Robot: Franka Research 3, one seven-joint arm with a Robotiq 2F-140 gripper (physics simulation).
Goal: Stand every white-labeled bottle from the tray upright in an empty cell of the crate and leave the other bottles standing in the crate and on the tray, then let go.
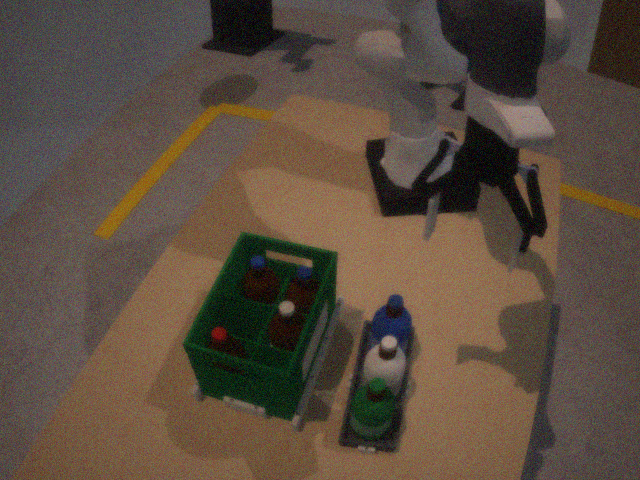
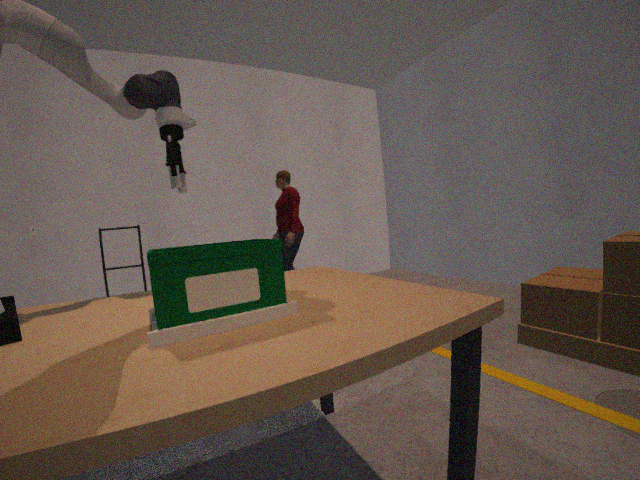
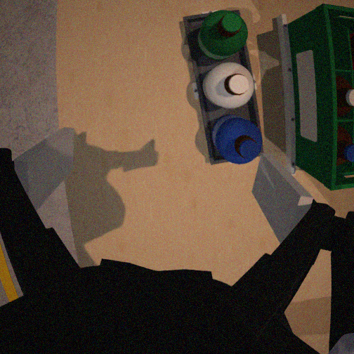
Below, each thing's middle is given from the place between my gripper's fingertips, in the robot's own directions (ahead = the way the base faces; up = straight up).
Labels:
The blue bottle (image 1: pixel 393 319) is 270 mm below my hand, 110 mm to the right of it and 20 mm behind it. From my hand the other things lie so: green bottle (image 1: pixel 373 405) (270 mm below, 150 mm ahead, 60 mm to the right); red-capped bottle (image 1: pixel 221 341) (330 mm to the right, 270 mm below, 190 mm ahead).

